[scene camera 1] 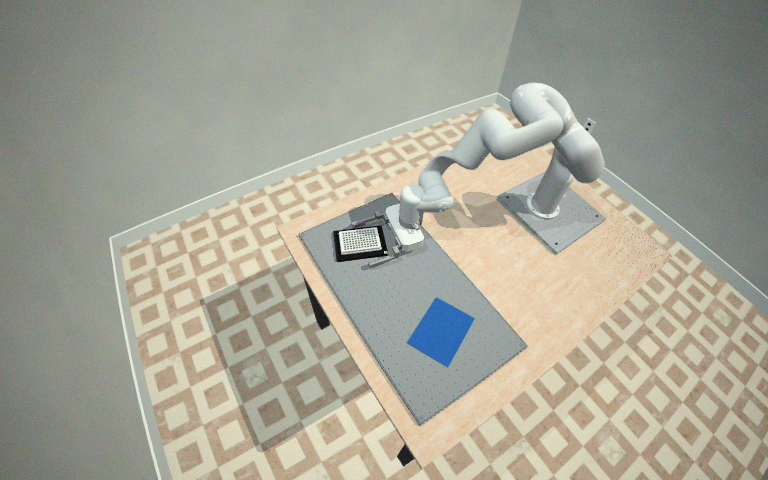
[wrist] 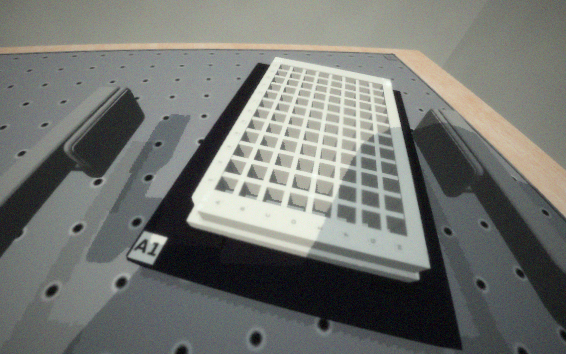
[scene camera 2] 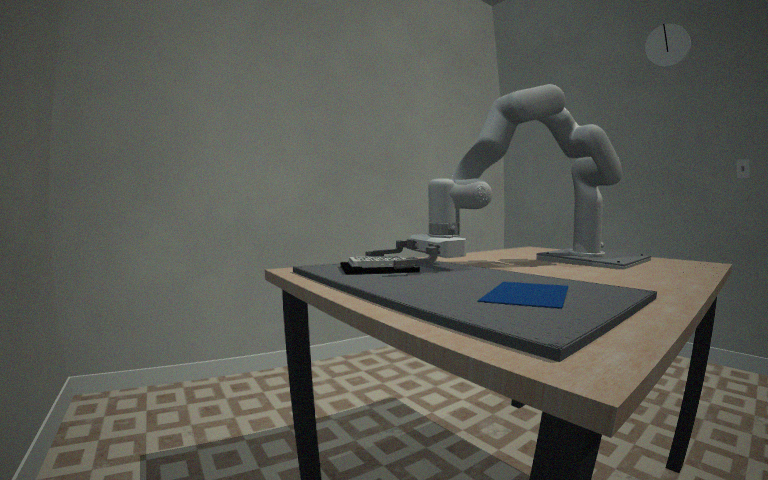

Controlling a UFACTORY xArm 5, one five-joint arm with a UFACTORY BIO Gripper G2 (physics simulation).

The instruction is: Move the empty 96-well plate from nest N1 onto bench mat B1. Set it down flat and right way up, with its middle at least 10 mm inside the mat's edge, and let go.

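Frame: origin at the arm's base, x ahead, y left, z up, level; metres.
Seen in the pictures: hand, tool point: (scene camera 1: 366,242) (wrist: 281,138) (scene camera 2: 388,258); arm's base, link origin: (scene camera 1: 542,206) (scene camera 2: 586,254).
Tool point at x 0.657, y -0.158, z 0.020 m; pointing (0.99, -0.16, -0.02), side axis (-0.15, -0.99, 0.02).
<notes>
Offsets run from my tool point to a thing's top centre. "*": to the spot under its first point. Level surfaces: height alone.
The white 96-well plate {dy -0.024, dx +0.013, dz +0.000 m} (scene camera 1: 356,240) (scene camera 2: 376,261) (wrist: 300,150) sits right way up on the black nest N1 {dy -0.024, dx +0.013, dz -0.012 m} (scene camera 1: 339,258) (scene camera 2: 362,270) (wrist: 300,285). The wells that show look empty. My gripper (scene camera 1: 362,244) (scene camera 2: 382,258) (wrist: 277,142) is open and low, with one finger beside each long side of the plate. Neither finger pad touches it; in the wrist view the right pad shows closer to the plate than the left. The blue bench mat B1 {dz -0.024 m} (scene camera 1: 441,331) (scene camera 2: 526,294) lies flat, well away from the nest, with no plate on it.
The grey perforated board {dz -0.026 m} (scene camera 1: 368,294) (scene camera 2: 453,294) (wrist: 225,325) carries the nest and the mat. It lies on the wooden table {dz -0.039 m} (scene camera 1: 538,283) (scene camera 2: 623,362). The arm's base plate (scene camera 1: 572,232) (scene camera 2: 623,260) is at the table's far side. A label A1 {* dy +0.053, dx -0.039, dz -0.015 m} (wrist: 147,247) marks a nest corner.
</notes>
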